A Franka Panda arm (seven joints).
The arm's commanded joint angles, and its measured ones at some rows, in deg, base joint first. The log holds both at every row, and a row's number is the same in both.
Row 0, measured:
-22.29 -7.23 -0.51 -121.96 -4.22 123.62 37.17
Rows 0 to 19, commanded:
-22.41 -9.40 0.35 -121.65 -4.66 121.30 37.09
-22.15 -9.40 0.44 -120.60 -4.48 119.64 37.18
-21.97 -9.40 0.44 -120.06 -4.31 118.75 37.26
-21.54 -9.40 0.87 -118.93 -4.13 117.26 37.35
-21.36 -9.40 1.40 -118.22 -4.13 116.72 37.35
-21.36 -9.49 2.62 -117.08 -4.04 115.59 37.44
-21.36 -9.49 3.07 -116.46 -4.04 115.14 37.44
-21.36 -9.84 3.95 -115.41 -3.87 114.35 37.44
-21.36 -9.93 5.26 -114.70 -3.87 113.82 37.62
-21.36 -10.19 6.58 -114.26 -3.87 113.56 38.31
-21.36 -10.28 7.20 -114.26 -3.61 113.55 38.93
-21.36 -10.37 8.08 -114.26 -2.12 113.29 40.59
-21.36 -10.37 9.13 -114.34 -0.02 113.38 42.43
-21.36 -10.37 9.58 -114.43 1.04 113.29 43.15
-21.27 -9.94 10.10 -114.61 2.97 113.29 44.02
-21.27 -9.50 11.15 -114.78 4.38 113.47 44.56
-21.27 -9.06 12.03 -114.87 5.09 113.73 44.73
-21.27 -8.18 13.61 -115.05 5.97 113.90 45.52
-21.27 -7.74 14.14 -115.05 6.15 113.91 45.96
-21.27 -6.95 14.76 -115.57 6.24 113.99 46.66
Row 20, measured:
-20.91 -9.19 11.87 -115.17 4.58 114.11 44.00
